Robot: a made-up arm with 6 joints.
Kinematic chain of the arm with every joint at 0, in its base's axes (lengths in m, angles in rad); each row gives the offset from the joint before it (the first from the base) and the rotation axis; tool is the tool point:
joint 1: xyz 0 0 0.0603 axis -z
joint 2: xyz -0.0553 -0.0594 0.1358 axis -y
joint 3: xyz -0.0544 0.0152 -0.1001 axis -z
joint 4: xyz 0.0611 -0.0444 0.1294 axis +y
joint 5: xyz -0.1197 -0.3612 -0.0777 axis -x
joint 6: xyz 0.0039 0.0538 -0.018 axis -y
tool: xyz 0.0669 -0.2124 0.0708
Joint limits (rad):
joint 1: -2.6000..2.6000
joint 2: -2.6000..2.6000
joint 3: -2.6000..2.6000
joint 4: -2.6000..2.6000
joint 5: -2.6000..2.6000
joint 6: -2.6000..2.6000
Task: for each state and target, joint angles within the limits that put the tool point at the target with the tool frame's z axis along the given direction. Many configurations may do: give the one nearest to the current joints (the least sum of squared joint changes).
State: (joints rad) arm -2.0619 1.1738 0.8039 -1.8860 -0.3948 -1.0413
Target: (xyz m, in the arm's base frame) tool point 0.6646 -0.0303 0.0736 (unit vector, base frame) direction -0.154 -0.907 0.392
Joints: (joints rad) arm -2.1035 0.4588 0.7251 -1.8060 0.2466 -0.9544
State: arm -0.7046 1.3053 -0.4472 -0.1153 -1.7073 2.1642
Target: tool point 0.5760 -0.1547 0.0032 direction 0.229 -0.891 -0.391
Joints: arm -1.4484 0.9489 -0.0752 0.3685 -1.1144 1.2608
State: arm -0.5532 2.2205 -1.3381 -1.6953 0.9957 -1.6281
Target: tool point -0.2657 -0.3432 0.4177 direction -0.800 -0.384 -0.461
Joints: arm -0.2689 2.6000 -1.2311 -1.3495 1.8697 -2.1637
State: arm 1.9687 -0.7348 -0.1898 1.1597 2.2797 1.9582
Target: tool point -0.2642 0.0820 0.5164 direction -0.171 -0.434 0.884
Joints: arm 1.7872 -0.9137 0.5807 0.9911 2.2530 1.9558
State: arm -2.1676 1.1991 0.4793 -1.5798 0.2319 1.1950
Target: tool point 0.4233 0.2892 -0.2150 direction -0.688 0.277 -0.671
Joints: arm -2.3633 1.1484 0.7432 -1.4845 -0.0386 1.2041
